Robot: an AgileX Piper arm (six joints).
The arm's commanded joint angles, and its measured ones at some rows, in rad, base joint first. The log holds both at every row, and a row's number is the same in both.
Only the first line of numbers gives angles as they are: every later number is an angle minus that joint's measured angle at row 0.
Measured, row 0:
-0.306 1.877 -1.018 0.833 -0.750 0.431
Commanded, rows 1 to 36:
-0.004 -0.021 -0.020 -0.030 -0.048 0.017
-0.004 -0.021 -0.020 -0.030 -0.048 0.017
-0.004 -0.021 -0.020 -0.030 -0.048 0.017
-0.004 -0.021 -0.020 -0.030 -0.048 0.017
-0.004 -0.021 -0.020 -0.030 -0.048 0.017
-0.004 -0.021 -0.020 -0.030 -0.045 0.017
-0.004 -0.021 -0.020 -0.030 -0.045 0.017
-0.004 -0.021 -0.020 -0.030 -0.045 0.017
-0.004 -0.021 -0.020 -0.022 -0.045 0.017
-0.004 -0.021 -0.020 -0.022 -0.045 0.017
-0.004 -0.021 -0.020 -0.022 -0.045 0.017
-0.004 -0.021 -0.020 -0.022 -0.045 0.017
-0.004 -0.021 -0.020 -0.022 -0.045 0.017
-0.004 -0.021 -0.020 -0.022 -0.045 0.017
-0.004 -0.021 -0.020 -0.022 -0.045 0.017
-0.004 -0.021 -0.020 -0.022 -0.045 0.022
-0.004 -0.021 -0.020 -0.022 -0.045 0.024
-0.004 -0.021 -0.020 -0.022 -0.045 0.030
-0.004 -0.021 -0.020 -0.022 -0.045 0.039
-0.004 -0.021 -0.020 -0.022 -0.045 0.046
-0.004 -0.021 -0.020 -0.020 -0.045 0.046
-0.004 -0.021 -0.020 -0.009 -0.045 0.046
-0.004 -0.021 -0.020 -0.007 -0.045 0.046
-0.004 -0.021 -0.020 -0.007 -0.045 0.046
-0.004 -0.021 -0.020 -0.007 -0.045 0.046
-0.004 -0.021 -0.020 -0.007 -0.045 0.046
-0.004 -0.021 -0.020 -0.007 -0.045 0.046
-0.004 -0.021 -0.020 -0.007 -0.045 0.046
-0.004 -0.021 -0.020 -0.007 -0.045 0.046
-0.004 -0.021 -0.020 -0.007 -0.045 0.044
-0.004 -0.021 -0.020 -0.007 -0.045 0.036
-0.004 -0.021 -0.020 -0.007 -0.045 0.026
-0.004 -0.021 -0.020 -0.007 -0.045 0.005
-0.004 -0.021 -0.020 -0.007 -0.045 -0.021
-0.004 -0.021 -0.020 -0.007 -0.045 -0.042
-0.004 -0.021 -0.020 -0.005 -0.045 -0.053
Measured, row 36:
0.000 0.000 0.000 0.009 0.012 0.004
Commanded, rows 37 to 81:
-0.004 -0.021 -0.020 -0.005 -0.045 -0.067
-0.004 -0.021 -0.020 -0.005 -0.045 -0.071
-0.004 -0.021 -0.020 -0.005 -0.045 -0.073
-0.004 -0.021 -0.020 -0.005 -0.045 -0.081
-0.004 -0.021 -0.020 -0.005 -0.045 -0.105
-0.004 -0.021 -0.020 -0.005 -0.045 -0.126
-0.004 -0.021 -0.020 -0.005 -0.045 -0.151
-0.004 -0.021 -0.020 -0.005 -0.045 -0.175
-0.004 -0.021 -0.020 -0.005 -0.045 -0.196
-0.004 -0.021 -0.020 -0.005 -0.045 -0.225
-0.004 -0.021 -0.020 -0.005 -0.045 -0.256
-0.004 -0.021 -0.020 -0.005 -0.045 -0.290
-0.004 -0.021 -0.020 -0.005 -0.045 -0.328
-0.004 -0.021 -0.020 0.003 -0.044 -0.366
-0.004 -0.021 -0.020 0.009 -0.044 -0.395
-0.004 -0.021 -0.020 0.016 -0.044 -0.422
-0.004 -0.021 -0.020 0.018 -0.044 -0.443
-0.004 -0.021 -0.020 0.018 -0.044 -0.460
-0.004 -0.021 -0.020 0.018 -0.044 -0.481
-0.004 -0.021 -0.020 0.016 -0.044 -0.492
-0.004 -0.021 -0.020 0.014 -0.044 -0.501
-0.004 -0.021 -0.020 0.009 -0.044 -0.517
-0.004 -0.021 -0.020 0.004 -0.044 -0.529
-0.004 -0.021 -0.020 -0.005 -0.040 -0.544
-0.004 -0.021 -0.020 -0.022 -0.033 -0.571
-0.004 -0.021 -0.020 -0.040 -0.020 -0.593
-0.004 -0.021 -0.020 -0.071 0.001 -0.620
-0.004 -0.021 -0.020 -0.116 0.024 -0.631
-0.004 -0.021 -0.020 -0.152 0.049 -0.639
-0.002 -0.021 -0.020 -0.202 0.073 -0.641
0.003 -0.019 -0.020 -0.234 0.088 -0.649
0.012 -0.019 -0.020 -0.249 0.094 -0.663
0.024 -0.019 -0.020 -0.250 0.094 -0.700
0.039 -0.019 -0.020 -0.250 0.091 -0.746
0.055 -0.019 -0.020 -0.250 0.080 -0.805
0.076 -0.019 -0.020 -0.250 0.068 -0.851
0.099 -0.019 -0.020 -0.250 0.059 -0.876
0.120 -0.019 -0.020 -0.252 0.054 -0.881
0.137 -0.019 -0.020 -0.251 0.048 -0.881
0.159 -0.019 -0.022 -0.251 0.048 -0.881
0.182 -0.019 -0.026 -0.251 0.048 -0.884
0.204 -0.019 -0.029 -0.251 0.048 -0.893
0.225 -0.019 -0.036 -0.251 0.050 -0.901
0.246 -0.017 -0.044 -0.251 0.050 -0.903
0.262 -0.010 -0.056 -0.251 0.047 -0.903
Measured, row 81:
0.194 0.000 -0.013 -0.220 0.121 -0.878
